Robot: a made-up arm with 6 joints.
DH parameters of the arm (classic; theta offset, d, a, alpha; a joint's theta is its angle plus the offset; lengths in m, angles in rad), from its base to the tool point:
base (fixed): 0 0.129 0 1.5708
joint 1: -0.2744 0 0.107 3.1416
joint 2: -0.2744 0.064 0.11 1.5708
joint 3: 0 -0.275 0.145 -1.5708
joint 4: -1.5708 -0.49 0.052 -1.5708
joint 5: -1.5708 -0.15 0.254 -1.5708
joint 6: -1.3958 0 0.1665 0
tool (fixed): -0.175 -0.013 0 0
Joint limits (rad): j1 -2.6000..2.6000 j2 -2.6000..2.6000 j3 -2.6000..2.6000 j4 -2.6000..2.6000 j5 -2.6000..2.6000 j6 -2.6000..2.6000
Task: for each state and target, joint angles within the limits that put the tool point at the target. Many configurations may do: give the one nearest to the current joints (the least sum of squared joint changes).
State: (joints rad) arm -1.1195 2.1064 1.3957 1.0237 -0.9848 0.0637
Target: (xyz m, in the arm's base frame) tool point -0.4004 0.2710 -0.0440
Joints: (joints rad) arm -0.5642 1.6149 2.0244 0.9902 -0.5751 -0.3133
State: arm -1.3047 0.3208 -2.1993 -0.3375 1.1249 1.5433
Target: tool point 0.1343 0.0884 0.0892
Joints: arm -1.4352 0.4940 -1.9004 0.1371 0.9052 1.3843
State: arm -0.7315 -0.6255 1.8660 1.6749 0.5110 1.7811
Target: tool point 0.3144 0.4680 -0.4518
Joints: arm -0.9906 -0.3850 1.1390 1.9825 0.7914 1.6596
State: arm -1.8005 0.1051 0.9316 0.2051 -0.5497 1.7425
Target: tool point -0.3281 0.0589 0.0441
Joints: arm -2.0103 0.3374 1.1633 0.4464 -0.0152 1.3907
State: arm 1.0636 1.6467 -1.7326 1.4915 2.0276 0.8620
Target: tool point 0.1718 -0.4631 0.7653
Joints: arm 0.4758 2.3438 -1.5505 1.4077 2.2183 1.0732
